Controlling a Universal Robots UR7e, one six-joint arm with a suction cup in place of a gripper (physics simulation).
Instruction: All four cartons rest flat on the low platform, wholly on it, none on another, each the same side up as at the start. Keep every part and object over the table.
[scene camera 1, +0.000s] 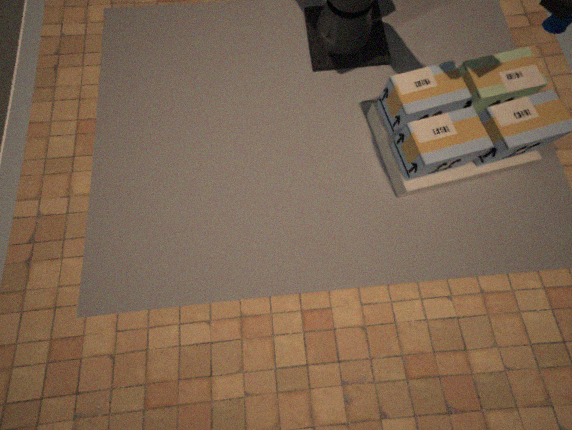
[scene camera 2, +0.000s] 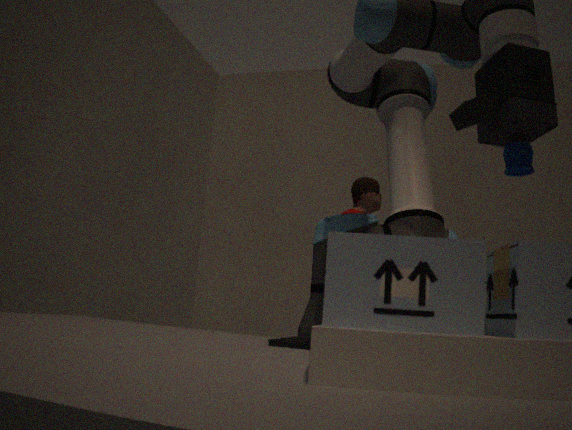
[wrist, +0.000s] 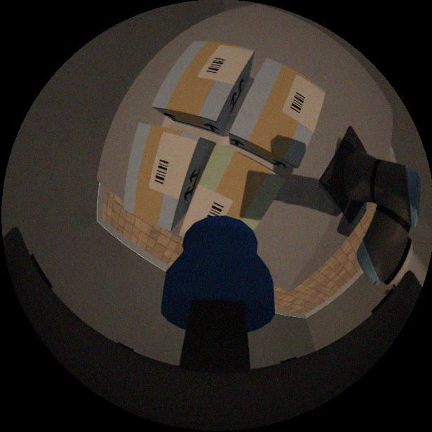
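Where they show: hand, its tool point: (scene camera 1: 554, 25) (scene camera 2: 519, 171); arm's base, origin of its link: (scene camera 1: 342, 32).
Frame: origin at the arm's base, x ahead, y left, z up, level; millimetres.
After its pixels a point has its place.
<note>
Three blue-grey cartons with tan tape stand label up on the low platform (scene camera 1: 470, 175) @(x 439, y 286, z 36 mm) (scene camera 2: 430, 360) @(x 456, y 236, z 16 mm): the back-left carton (scene camera 1: 450, 90) @(x 289, y 202, z 123 mm) (wrist: 272, 110), the front-left carton (scene camera 1: 465, 135) @(x 394, y 222, z 123 mm) (scene camera 2: 350, 285) @(x 454, y 162, z 75 mm) (wrist: 185, 85) and the front-right carton (scene camera 1: 547, 117) @(x 347, y 384, z 123 mm) (scene camera 2: 545, 290) @(x 409, y 326, z 79 mm) (wrist: 145, 175). A green carton (scene camera 1: 500, 85) @(x 273, y 304, z 122 mm) (wrist: 215, 167) with tan tape stands label up at the back right. The cartons look level, with narrow gaps and none on another. The green carton's bottom edges are hidden. My suction gripper (scene camera 1: 554, 25) (scene camera 2: 519, 173) (wrist: 220, 225) is open, apart from the cartons and above their tops, with nothing on its cup.
The arm's base (scene camera 1: 345, 30) @(x 63, y -5, z 59 mm) (wrist: 352, 180) stands behind the platform, near the back-left carton. The grey table top (scene camera 1: 225, 175) @(x 451, y -288, z -11 mm) reaches left and forward of the platform, with tiled floor (scene camera 1: 250, 360) past its edge. A person's head (scene camera 2: 366, 192) shows in the background.
</note>
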